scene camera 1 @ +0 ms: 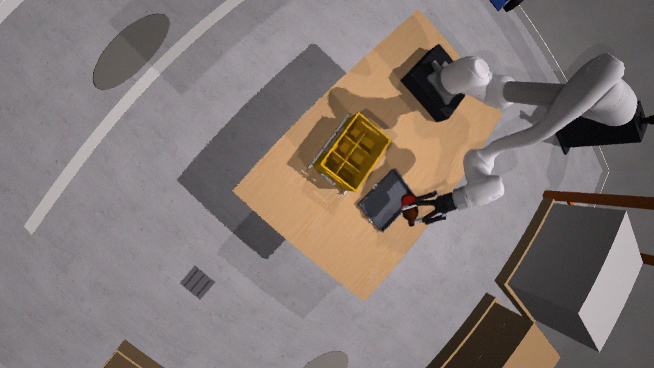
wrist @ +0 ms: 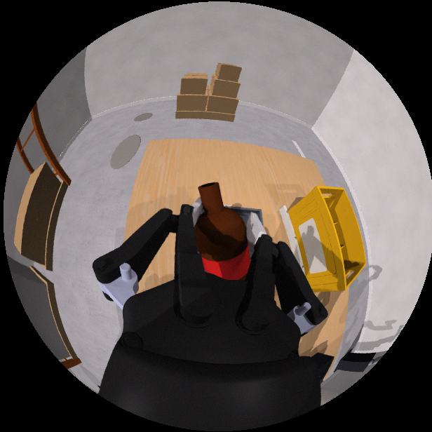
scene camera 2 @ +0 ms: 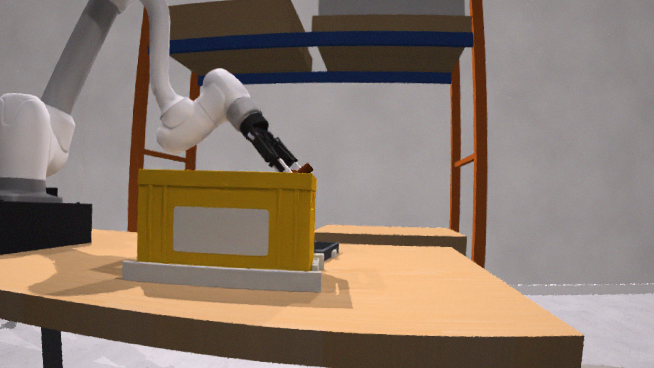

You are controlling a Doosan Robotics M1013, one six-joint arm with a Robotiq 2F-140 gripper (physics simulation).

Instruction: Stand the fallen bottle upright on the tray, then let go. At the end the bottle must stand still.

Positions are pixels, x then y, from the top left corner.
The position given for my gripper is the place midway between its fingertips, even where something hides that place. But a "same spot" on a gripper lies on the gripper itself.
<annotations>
My gripper shows in scene camera 1, in the wrist view and in scene camera 2 (299,181). The same spot on my gripper: (scene camera 1: 444,203) is (wrist: 241,357).
</annotations>
